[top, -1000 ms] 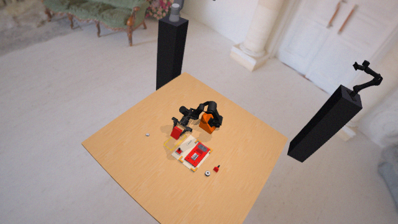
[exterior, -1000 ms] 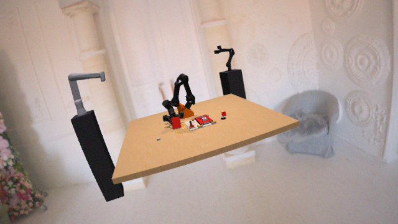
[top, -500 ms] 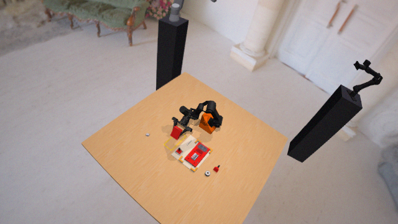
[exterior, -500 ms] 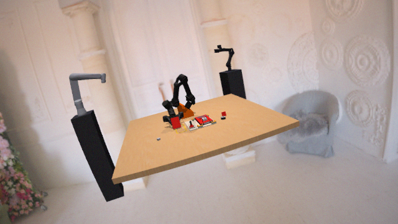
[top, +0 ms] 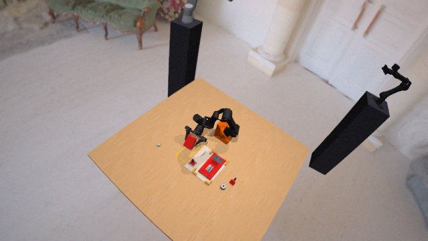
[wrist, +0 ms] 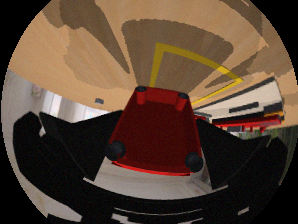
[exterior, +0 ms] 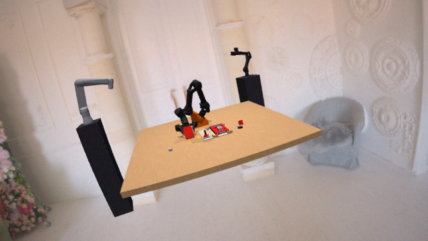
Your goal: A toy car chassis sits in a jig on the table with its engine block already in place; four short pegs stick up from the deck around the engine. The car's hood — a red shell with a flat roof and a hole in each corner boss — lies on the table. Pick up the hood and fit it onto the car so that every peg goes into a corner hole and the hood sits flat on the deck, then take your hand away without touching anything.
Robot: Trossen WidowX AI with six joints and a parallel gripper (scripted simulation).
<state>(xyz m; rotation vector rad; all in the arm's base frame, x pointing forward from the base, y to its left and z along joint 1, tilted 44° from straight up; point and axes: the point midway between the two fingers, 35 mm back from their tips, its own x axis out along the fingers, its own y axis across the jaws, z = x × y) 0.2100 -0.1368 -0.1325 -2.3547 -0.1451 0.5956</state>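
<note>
Now: the red hood 1 cm behind my gripper tip and 1 cm above it. The rest, counted from my gripper tip: jig: 20 cm to the left, 7 cm ahead, 3 cm below; then grey wheel: 38 cm to the left, 15 cm ahead, 3 cm below.
</note>
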